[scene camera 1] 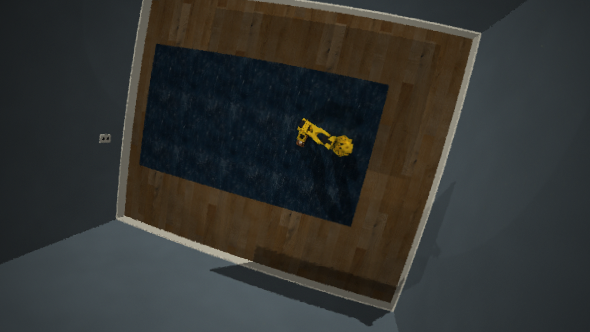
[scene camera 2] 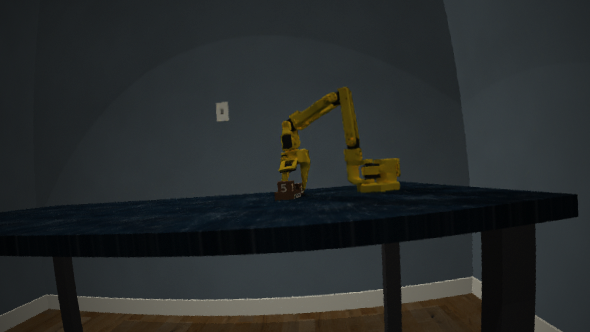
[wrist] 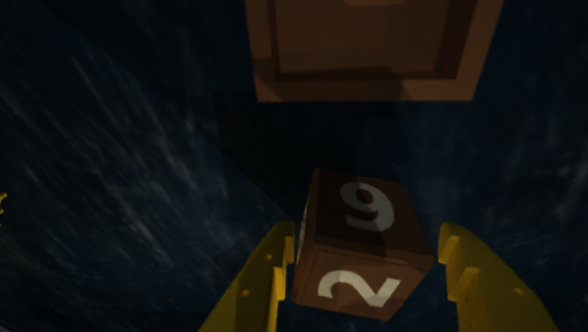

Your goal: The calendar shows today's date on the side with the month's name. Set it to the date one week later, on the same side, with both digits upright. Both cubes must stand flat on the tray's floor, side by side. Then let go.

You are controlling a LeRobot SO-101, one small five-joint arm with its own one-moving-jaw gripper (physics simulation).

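My gripper (wrist: pixel 368 227) (scene camera 2: pixel 295 186) is open and empty. Its jaws stand on either side of a loose brown cube (wrist: pixel 362 250), with gaps, the narrower on the left. This cube sits outside the tray, slightly turned. It shows a 2 lying sideways on its lighter face, a 9 or 6 on the shaded face, and part of a mark on its left side. The tray (wrist: pixel 365 91) lies past it, with part of its bare floor in view. In scene camera 2, another cube (scene camera 2: pixel 283 188) shows a 5 and what looks like a 1. White lettering nearby is unreadable.
The calendar stands on a dark blue table (scene camera 1: pixel 220 120) (scene camera 2: pixel 150 220). The yellow arm's base (scene camera 1: pixel 343 146) (scene camera 2: pixel 379 177) stands to the right of it. In scene camera 1, the arm hides part of the calendar. A small yellow part (wrist: pixel 2 205) shows at the wrist view's left edge.
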